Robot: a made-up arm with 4 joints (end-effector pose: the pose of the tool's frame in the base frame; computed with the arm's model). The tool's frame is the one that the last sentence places.
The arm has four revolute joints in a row. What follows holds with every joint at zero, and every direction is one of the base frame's.
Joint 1 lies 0.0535 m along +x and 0.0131 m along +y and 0.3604 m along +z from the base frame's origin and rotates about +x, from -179.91 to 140.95 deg.
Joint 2 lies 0.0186 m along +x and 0.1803 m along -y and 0.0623 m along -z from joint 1 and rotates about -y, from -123.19 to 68.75 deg.
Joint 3 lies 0.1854 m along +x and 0.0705 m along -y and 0.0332 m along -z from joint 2 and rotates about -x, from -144.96 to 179.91 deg.
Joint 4 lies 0.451 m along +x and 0.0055 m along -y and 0.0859 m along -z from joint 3 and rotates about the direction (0.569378, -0.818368, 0.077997), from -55.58 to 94.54 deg.
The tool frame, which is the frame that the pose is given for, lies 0.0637 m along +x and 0.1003 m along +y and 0.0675 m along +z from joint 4; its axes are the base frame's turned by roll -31.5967, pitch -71.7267 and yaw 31.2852 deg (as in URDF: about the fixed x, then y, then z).
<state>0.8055 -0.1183 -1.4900 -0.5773</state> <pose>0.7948 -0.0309 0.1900 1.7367 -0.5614 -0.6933</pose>
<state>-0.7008 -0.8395 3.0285 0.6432</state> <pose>0.4485 -0.6034 0.1073 -0.8055 0.8903 2.7715</pose>
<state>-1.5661 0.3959 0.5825 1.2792</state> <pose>0.6097 0.1621 0.5797 -0.2717 -1.6327 2.1337</pose>
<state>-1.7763 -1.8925 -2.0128 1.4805</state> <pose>-0.1462 -0.4968 0.7472 1.3223 2.1591 0.8550</pose>
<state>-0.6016 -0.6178 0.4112 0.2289</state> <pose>0.5927 -0.4161 0.0367 -0.7701 -0.7091 0.6603</pose>
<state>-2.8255 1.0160 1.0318 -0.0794</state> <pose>0.5544 0.3718 -0.0147 1.0652 0.1040 -1.7638</pose>
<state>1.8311 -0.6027 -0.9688 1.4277</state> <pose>0.5286 0.4626 0.1981 1.1548 0.3821 -2.7267</pose>
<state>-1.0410 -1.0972 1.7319 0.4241</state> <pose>0.2777 -0.7187 0.2132 -1.0673 0.5150 1.7302</pose>
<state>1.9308 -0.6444 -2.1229 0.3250</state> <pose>0.6293 0.5367 0.2327 -1.7209 -1.5374 1.8716</pose>
